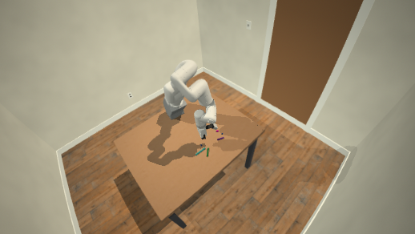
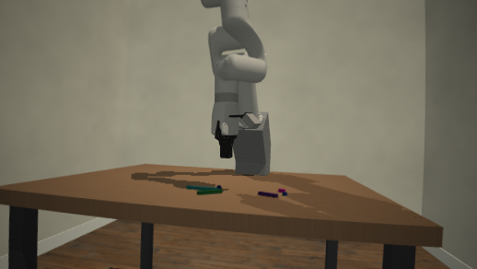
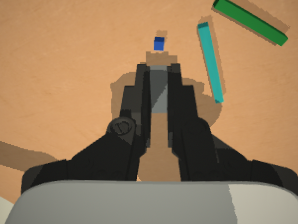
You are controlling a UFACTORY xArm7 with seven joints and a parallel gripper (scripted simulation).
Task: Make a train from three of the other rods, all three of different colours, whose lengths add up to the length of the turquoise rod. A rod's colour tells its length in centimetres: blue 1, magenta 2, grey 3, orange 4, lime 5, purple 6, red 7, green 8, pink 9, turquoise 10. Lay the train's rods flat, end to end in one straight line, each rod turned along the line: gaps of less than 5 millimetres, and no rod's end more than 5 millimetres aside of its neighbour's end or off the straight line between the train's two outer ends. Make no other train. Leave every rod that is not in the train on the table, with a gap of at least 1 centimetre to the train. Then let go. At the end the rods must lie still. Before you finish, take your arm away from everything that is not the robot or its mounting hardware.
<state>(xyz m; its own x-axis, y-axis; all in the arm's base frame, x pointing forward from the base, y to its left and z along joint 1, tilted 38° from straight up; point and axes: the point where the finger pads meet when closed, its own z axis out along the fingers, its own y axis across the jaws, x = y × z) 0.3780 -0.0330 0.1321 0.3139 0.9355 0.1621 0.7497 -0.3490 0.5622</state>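
My gripper is now 12 cm above the turquoise rod, 7 cm to the left of it and 2 cm short of it. The rest, counted from my hand: green rod (12 cm below, 7 cm ahead, 3 cm to the right); purple rod (14 cm to the left, 12 cm below, 6 cm ahead); small grey rod (2 cm below).
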